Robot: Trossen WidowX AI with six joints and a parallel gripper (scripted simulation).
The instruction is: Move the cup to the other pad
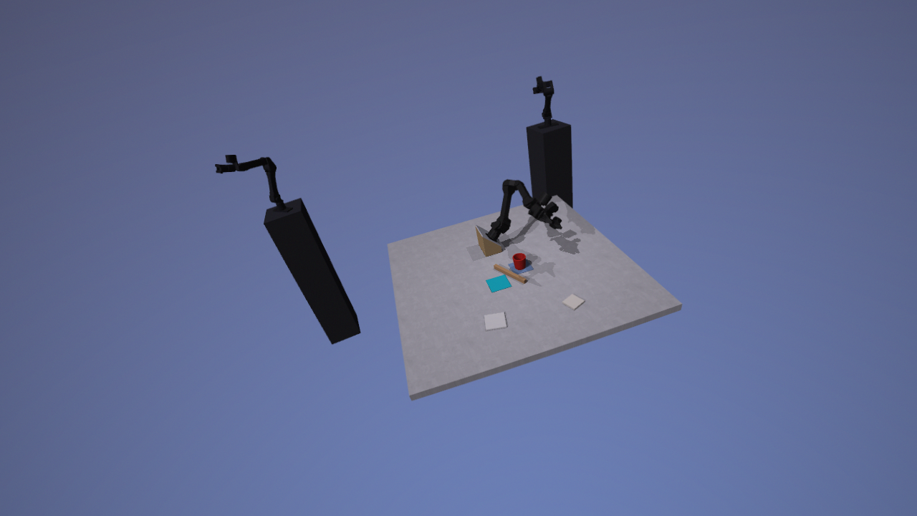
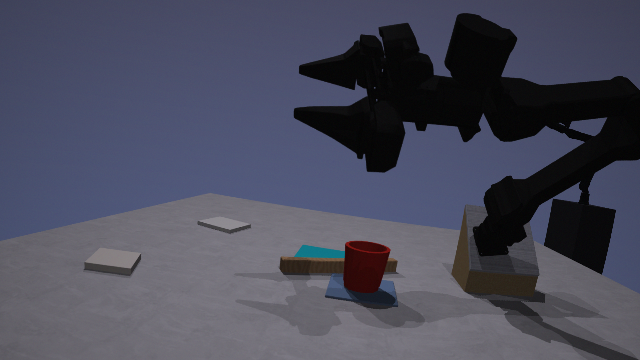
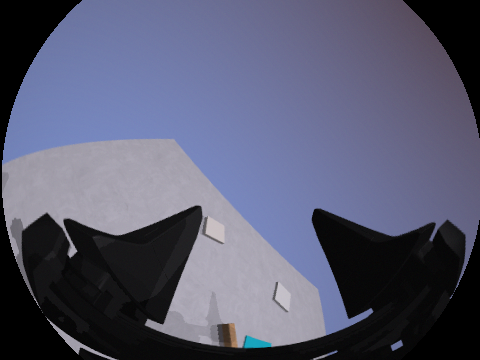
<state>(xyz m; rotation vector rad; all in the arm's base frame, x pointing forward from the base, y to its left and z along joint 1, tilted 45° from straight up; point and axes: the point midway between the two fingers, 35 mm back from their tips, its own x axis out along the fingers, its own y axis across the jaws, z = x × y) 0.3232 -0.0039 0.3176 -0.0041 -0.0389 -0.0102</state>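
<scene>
Right now the red cup is 13 cm behind my gripper tip, 17 cm to the right of it and 24 cm below it. From my gripper tip the other things lie so: wooden bar: 10 cm behind, 25 cm to the right, 28 cm below; then dull blue pad: 13 cm behind, 16 cm to the right, 29 cm below; then teal pad: 7 cm behind, 34 cm to the right, 29 cm below.
</scene>
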